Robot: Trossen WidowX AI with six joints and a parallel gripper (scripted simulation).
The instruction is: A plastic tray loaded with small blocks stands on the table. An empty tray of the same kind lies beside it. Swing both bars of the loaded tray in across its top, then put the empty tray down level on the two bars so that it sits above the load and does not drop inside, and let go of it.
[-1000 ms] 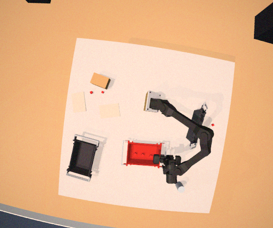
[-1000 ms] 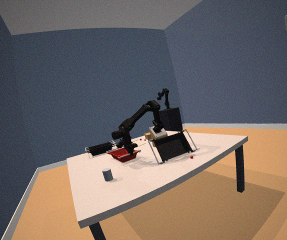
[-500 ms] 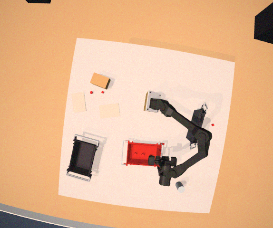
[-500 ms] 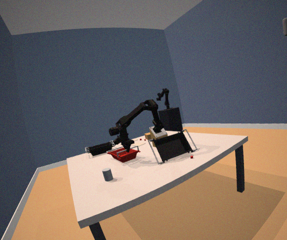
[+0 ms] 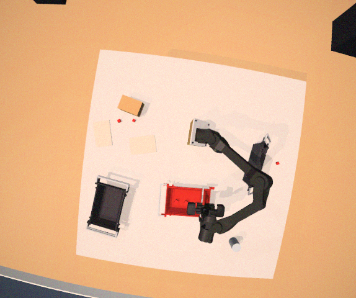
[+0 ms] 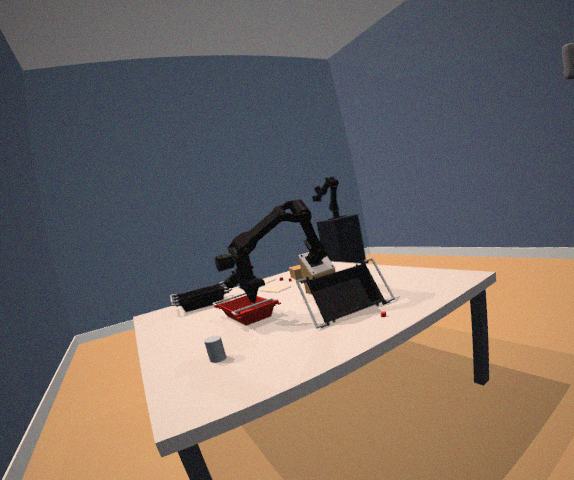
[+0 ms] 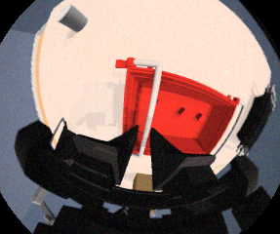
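Now: gripper tip 250 mm past the black tray and 280 mm to the right of it. Round my gripper tip: grey cylinder: 240 mm ahead, 240 mm to the left, 40 mm below; then tan box: 480 mm behind, 480 mm to the right, 50 mm below.
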